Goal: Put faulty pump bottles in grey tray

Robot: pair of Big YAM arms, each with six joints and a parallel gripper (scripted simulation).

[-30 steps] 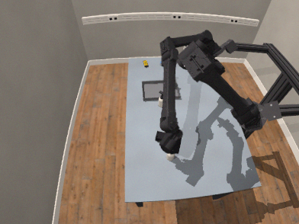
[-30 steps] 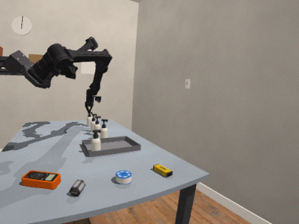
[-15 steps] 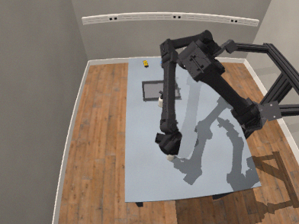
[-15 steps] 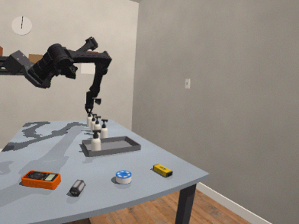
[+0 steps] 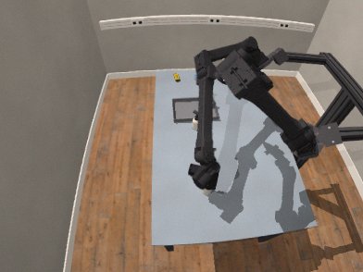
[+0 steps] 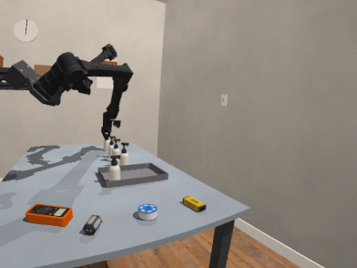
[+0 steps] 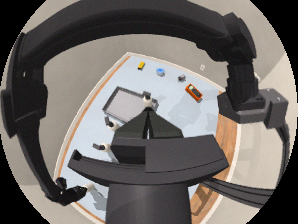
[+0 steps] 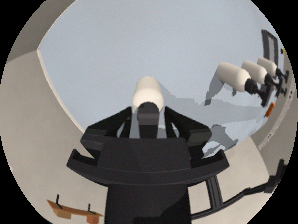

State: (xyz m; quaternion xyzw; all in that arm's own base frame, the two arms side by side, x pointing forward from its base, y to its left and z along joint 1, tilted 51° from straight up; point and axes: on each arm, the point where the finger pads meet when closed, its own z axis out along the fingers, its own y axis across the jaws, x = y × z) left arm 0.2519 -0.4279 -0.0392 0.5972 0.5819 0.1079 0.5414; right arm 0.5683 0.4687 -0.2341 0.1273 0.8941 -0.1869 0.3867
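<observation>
Now: the grey tray 10 mm behind my right hand, 600 mm to the right of it and 80 mm below it. From my right hand the other things lie so: blue-and-white roll: 90 mm behind, 960 mm to the right, 80 mm below; yellow tool: 90 mm ahead, 980 mm to the right, 80 mm below; orange multimeter: 380 mm behind, 880 mm to the right, 70 mm below.
</observation>
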